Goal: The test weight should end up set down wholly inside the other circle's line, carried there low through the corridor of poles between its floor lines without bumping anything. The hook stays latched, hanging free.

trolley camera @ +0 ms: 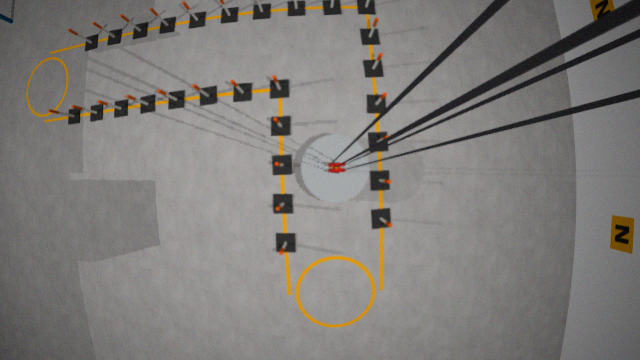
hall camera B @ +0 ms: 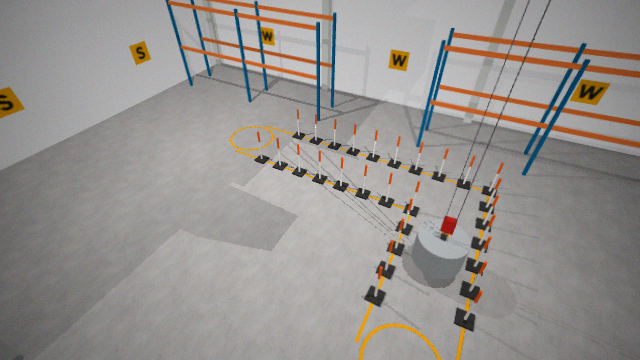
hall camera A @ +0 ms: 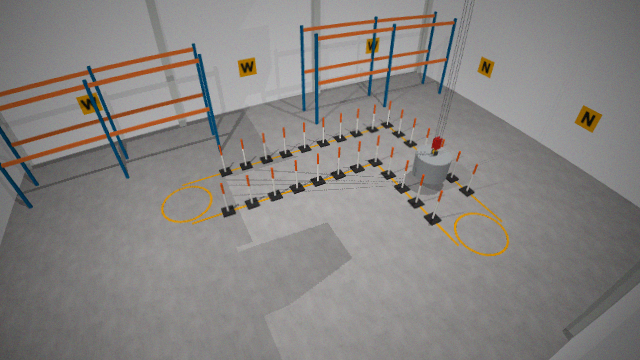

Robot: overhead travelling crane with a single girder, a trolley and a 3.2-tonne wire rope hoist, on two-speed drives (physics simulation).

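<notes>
The test weight (hall camera A: pixel 430 172) (hall camera B: pixel 436 260) (trolley camera: pixel 317 185), a grey cylinder, hangs upright and low above the floor in the corridor's near leg, between its two pole rows. No contact with a pole shows. The hook (hall camera A: pixel 434 151) (hall camera B: pixel 444 237) (trolley camera: pixel 336 167), under a red block, is shut on the weight's top fitting; its latch is too small to make out. The other circle (hall camera A: pixel 162 206) (hall camera B: pixel 230 139) (trolley camera: pixel 67 81) lies at the far end of the long leg. The near circle (hall camera A: pixel 454 232) (hall camera B: pixel 395 325) (trolley camera: pixel 335 326) lies behind the weight at the near leg's open end.
Orange-and-white poles on black bases (hall camera A: pixel 433 218) (hall camera B: pixel 375 296) (trolley camera: pixel 381 218) stand along yellow floor lines (hall camera A: pixel 446 233) (trolley camera: pixel 381 260). The corridor bends sharply between its two legs. Blue-and-orange racks (hall camera A: pixel 316 80) (hall camera B: pixel 318 70) stand near the W wall, beyond the long leg.
</notes>
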